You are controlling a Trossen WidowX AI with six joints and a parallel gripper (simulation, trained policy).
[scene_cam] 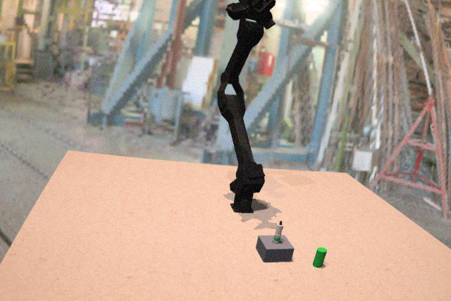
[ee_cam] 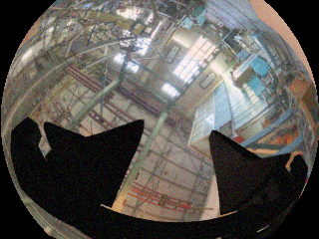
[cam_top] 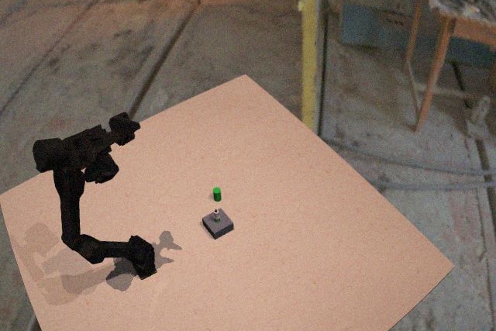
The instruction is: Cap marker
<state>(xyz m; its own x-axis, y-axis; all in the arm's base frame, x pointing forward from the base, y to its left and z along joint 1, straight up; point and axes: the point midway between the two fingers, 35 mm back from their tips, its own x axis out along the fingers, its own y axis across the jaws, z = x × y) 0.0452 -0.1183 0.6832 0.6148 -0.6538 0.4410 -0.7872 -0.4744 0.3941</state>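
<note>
The green cap is 670 mm below my gripper tip, 300 mm ahead of it and 260 mm to the left of it. The rest, counted from my gripper tip: holder block (680 mm below, 230 mm ahead, 150 mm to the left).
</note>
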